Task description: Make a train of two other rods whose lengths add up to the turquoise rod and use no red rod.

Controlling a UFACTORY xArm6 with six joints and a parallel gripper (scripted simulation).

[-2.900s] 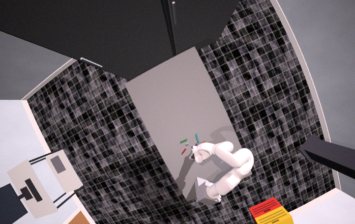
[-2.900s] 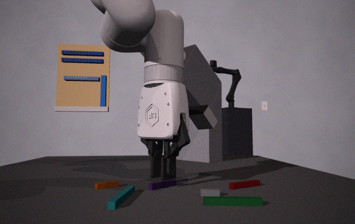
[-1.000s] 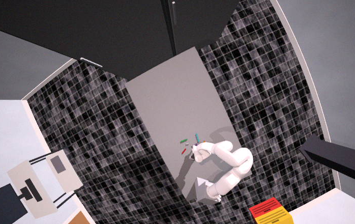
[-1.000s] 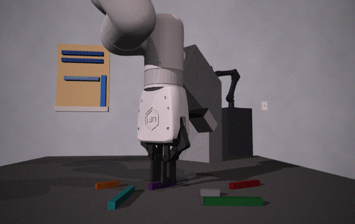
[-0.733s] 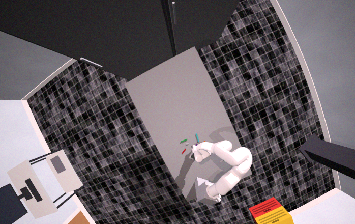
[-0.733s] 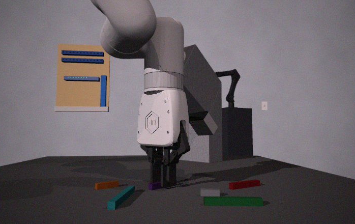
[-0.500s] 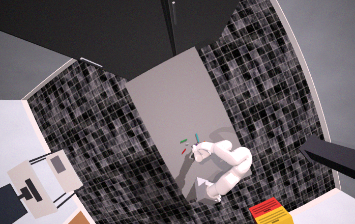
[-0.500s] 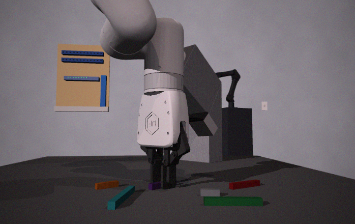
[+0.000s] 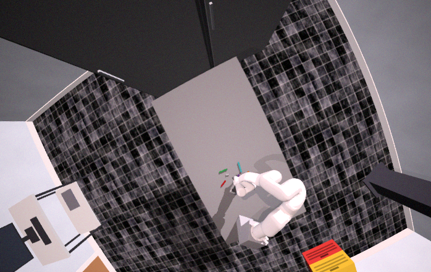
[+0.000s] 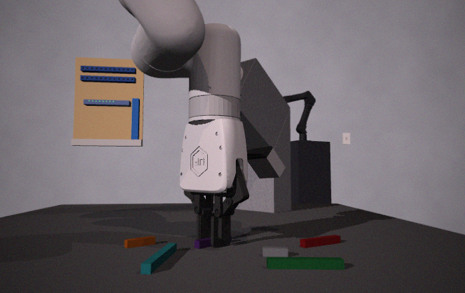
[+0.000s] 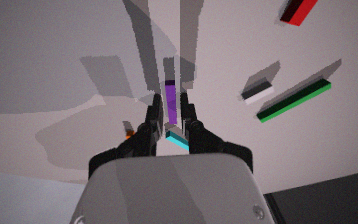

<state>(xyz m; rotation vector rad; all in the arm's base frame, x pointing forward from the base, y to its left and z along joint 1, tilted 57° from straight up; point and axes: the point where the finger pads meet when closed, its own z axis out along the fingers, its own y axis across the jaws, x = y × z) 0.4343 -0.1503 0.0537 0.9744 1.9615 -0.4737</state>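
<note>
Right now my hand is 20 mm above the purple rod. From my hand the other things lie so: turquoise rod (80 mm to the right, 60 mm ahead, 20 mm below); grey rod (90 mm ahead, 50 mm to the left, 20 mm below); orange rod (90 mm to the right, 40 mm behind, 20 mm below).
</note>
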